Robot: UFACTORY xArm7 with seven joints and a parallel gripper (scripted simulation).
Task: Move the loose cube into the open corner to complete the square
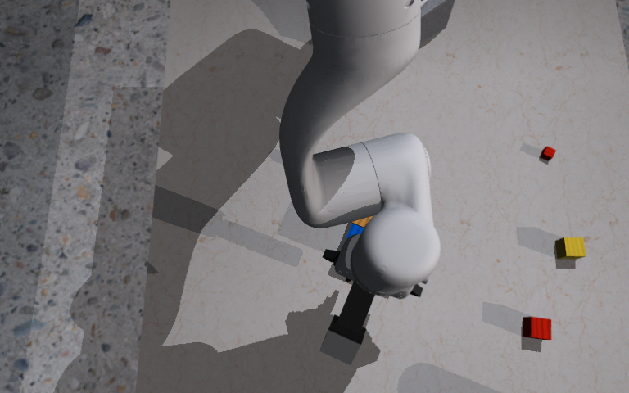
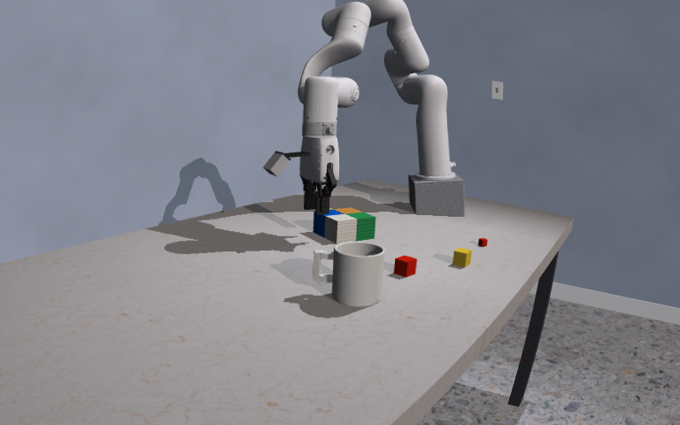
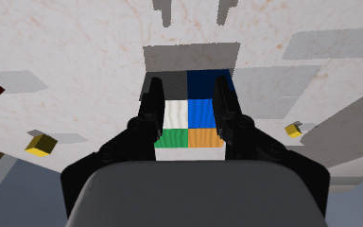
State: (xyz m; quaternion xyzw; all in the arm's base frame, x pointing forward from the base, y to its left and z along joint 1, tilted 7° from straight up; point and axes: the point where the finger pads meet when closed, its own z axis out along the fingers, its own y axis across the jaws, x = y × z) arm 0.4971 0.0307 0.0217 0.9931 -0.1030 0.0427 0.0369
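My hand is 40 mm past the white cube, 40 mm to the right of it and 60 mm above it. Also, from my hand: small yellow cube 190 mm behind, 150 mm to the right, 70 mm below; then red cube 20 mm ahead, 280 mm to the left, 70 mm below.
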